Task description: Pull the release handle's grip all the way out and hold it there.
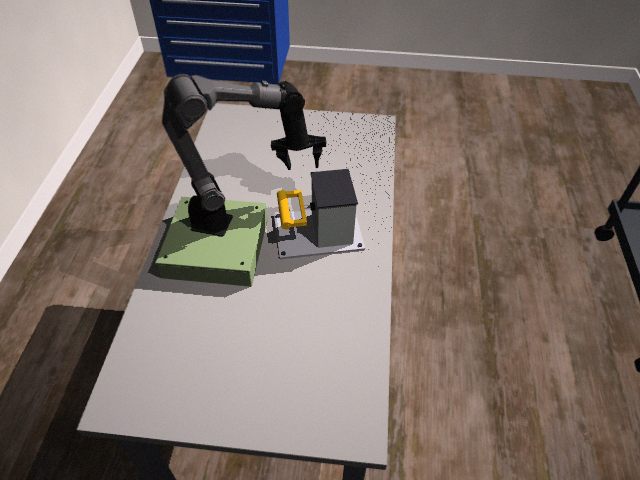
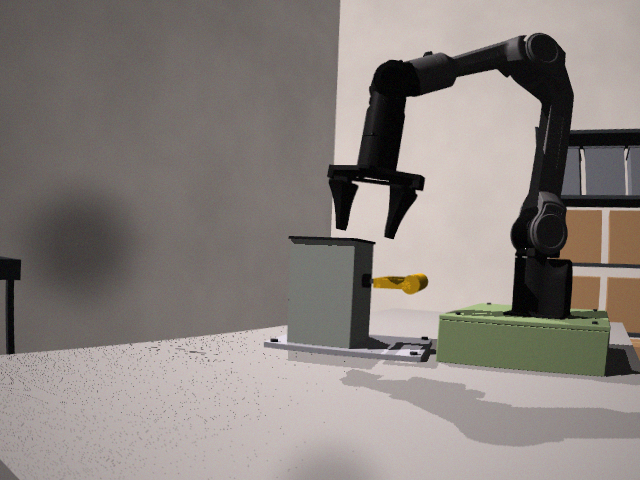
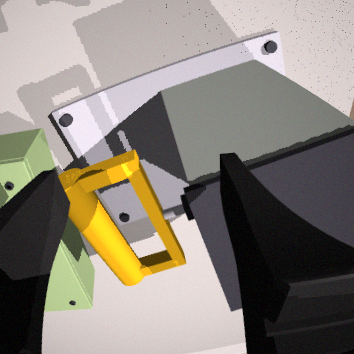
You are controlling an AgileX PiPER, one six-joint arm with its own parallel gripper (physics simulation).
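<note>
The release handle is a yellow rectangular frame with a thick round grip (image 1: pixel 284 209) (image 2: pixel 415 283) (image 3: pixel 107 235) on its outer side. It sticks out level from the side of a grey-green box with a dark lid (image 1: pixel 336 224) (image 2: pixel 320 294) (image 3: pixel 240 120). A short stretch of thin rod shows between the frame and the box's black collar (image 2: pixel 367 280) (image 3: pixel 192 202). My gripper (image 1: pixel 303 166) (image 2: pixel 366 233) (image 3: pixel 137 180) is open and empty, pointing down and slightly tilted. Its fingertips are above the lid's height and well above the grip, touching neither.
The box stands on a pale bolted base plate (image 1: pixel 305 251) (image 2: pixel 382 351) (image 3: pixel 200 67). My arm stands on a green block (image 1: pixel 206 253) (image 2: pixel 522 343) (image 3: pixel 75 280) beside the handle. A blue drawer cabinet (image 1: pixel 219 33) stands beyond the table (image 1: pixel 248 356).
</note>
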